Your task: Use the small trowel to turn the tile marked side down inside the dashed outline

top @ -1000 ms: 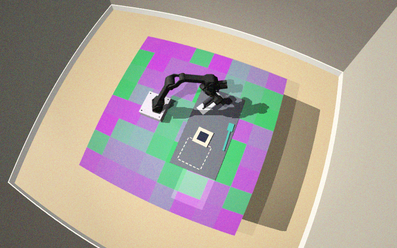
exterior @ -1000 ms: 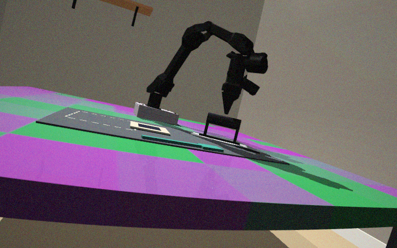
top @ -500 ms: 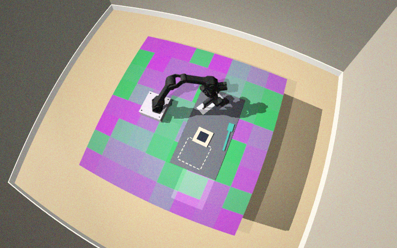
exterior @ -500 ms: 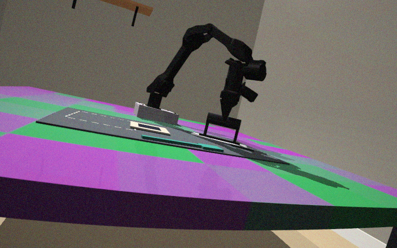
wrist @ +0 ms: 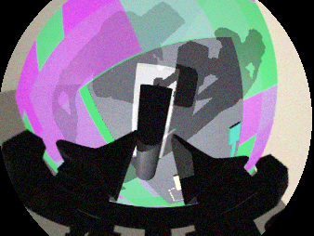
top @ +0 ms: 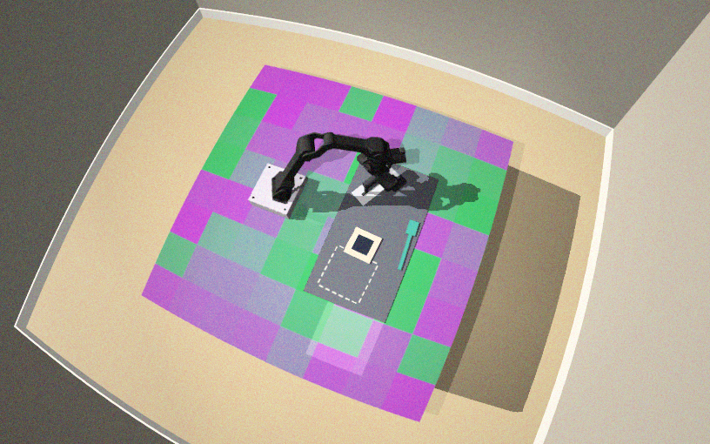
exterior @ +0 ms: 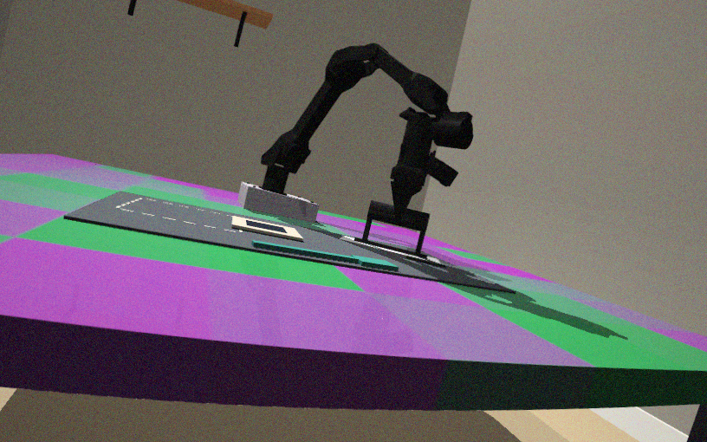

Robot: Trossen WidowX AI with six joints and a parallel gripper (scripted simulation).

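My gripper tip is now 30 mm above the small trowel and 20 mm to the right of it. Also, from my gripper tip: teal trowel-shaped tool (190 mm to the right, 190 mm ahead, 60 mm below); grey mat (200 mm to the right, 80 mm below, 50 mm ahead); tile (260 mm to the right, 60 mm below, 20 mm ahead).
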